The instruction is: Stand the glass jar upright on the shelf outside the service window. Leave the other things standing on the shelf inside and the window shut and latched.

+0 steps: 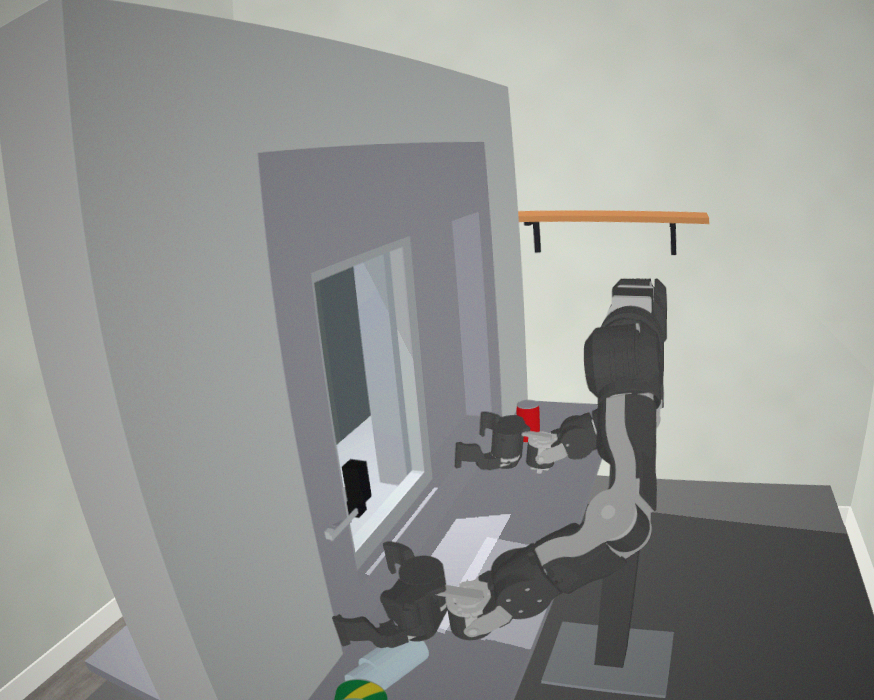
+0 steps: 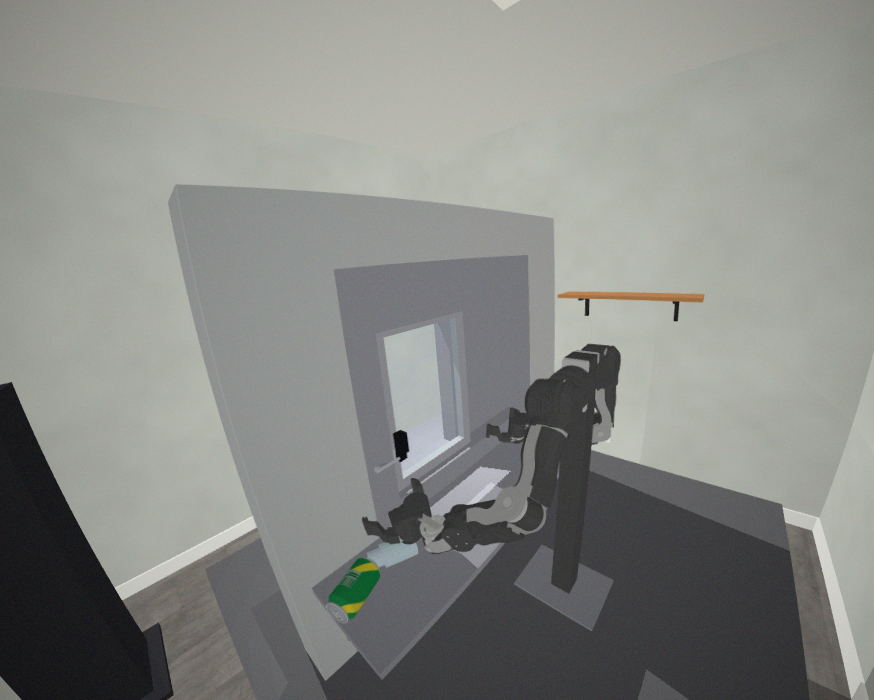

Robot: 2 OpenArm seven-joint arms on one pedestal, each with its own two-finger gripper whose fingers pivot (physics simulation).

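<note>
The pale blue glass jar (image 1: 397, 663) (image 2: 393, 554) lies on its side on the grey inside shelf (image 1: 558, 488) (image 2: 423, 605). My left gripper (image 1: 362, 589) (image 2: 391, 503) is open and empty; it is near the jar, its fingers spread toward the wall. It partly hides the jar, and contact cannot be told. My right gripper (image 1: 471, 437) (image 2: 501, 422) is open and empty above the inside shelf's far part. The window frame (image 1: 418, 364) (image 2: 385, 379) has a pale lever (image 1: 340, 525) (image 2: 386, 465) and a black block (image 1: 356, 484) (image 2: 400, 445) at its lower left. Its latching cannot be told.
A green and yellow can (image 1: 361, 690) (image 2: 355, 586) lies on its side beside the jar. A red can (image 1: 528, 415) stands upright behind my right gripper. The thick wall (image 1: 182, 364) (image 2: 262, 328) surrounds the window. A wooden wall shelf (image 1: 612, 217) (image 2: 631, 296) is at the back.
</note>
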